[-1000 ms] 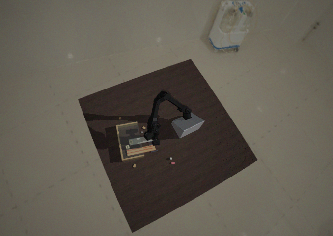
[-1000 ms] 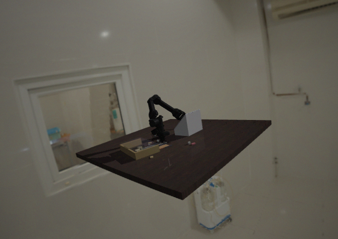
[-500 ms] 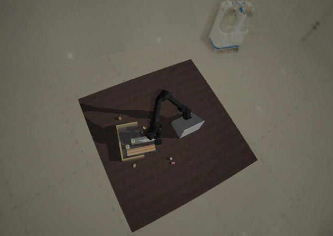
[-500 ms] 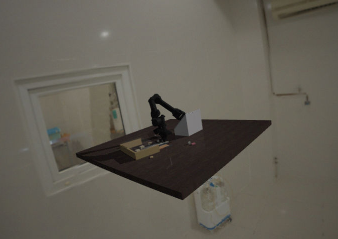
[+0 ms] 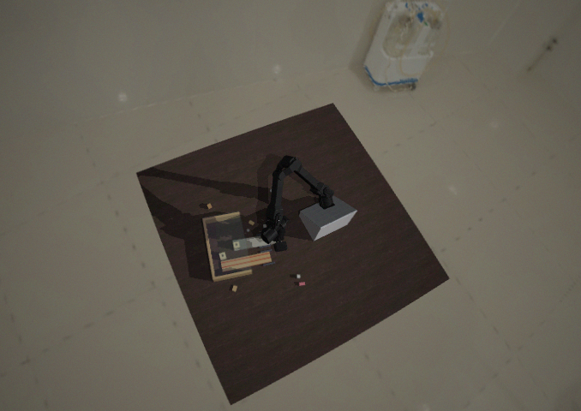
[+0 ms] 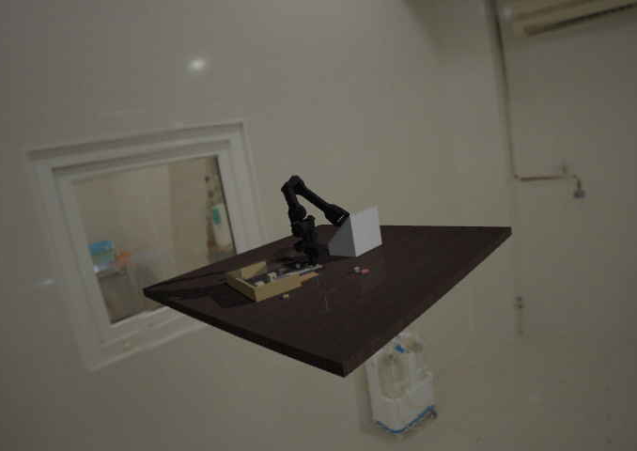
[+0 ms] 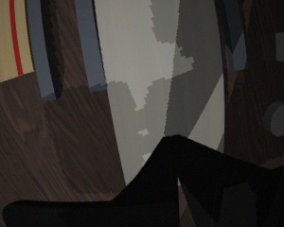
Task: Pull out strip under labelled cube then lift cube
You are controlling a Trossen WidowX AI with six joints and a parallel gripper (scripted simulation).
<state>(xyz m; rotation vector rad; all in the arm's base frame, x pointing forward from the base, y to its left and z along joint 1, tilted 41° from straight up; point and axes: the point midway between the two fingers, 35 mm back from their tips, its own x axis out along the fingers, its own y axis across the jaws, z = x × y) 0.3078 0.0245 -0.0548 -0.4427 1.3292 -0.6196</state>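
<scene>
The grey round piece is 70 mm to the right of my gripper tip and 10 mm behind it.
</scene>
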